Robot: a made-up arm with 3 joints.
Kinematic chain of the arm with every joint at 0, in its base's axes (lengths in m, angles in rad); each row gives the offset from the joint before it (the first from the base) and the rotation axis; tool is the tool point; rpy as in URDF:
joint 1: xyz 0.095 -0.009 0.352 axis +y
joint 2: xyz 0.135 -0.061 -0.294 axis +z
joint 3: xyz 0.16 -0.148 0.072 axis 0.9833 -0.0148 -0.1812
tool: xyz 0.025 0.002 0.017 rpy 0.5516 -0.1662 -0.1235
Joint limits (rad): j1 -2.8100..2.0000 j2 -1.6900..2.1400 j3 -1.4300..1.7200
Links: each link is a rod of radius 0.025 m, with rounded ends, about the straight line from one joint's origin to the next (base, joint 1, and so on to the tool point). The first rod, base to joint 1, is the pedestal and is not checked.
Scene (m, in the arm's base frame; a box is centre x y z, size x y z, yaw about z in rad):
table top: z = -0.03
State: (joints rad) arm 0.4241 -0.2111 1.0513
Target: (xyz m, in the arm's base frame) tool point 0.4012 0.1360 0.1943
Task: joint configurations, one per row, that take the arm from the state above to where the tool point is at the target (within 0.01 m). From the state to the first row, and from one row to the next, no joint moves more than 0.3 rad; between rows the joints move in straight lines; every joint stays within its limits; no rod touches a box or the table.
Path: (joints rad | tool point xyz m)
1: 0.3363 0.0650 1.0463 | 0.3347 -0.2233 0.0421
2: 0.2484 0.3411 1.0413 | 0.3944 -0.1647 0.0560
3: 0.1606 0.6172 1.0363 | 0.4361 -0.0989 0.0807
4: 0.0727 0.8934 1.0313 | 0.4572 -0.0309 0.1119
5: -0.0151 1.1695 1.0263 | 0.4569 0.0341 0.1444
6: -0.1030 1.4456 1.0214 | 0.4370 0.0912 0.1732
7: -0.1908 1.7217 1.0164 | 0.4012 0.1360 0.1943

